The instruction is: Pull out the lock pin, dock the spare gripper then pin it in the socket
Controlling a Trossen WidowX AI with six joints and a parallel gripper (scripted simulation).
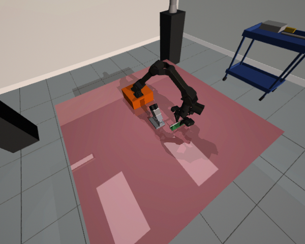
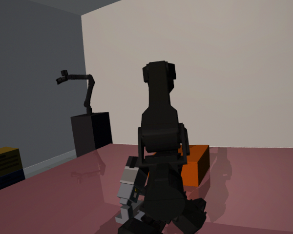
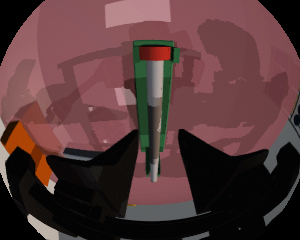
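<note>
The green tray is 1 cm to the left of my gripper tip. The rest, counted from my gripper tip: grey mount: 11 cm behind, 10 cm to the right, 3 cm above; spare gripper: 13 cm behind, 11 cm to the right, 9 cm above.
</note>
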